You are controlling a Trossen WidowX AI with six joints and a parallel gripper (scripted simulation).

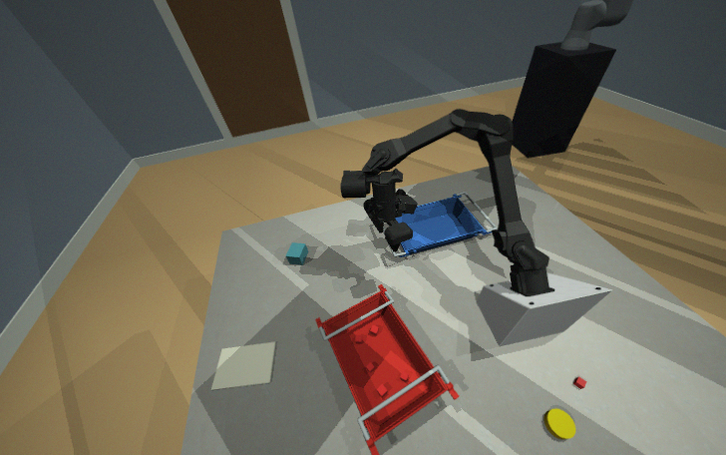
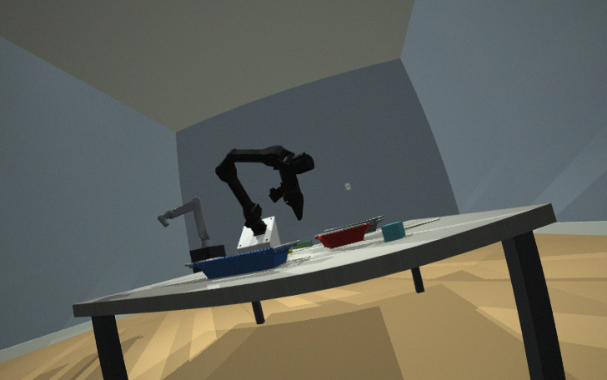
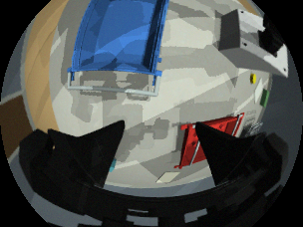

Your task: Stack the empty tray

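The blue tray is 180 mm behind my gripper tip, 120 mm to the right of it and 90 mm below it. Round my gripper tip: yellow disc 260 mm behind, 460 mm to the left, 130 mm below; green block 260 mm behind, 790 mm to the left, 120 mm below; teal cube 300 mm ahead, 110 mm to the right, 110 mm below.
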